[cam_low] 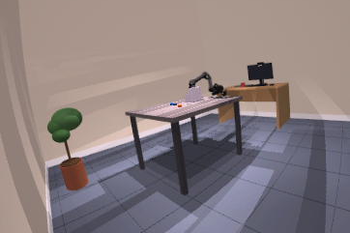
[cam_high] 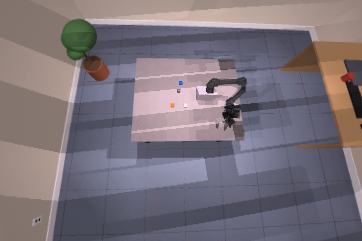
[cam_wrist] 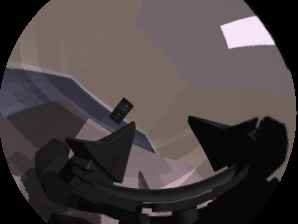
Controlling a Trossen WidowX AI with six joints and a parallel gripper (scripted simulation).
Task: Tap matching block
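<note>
Now: the grey block 420 mm to the right of my gripper tip, 420 mm ahead of it and 120 mm below it. Also, from my gripper tip: orange block: 500 mm ahead, 270 mm to the right, 120 mm below; white block: 360 mm ahead, 260 mm to the right, 120 mm below; blue block: 510 mm to the right, 390 mm ahead, 120 mm below.
</note>
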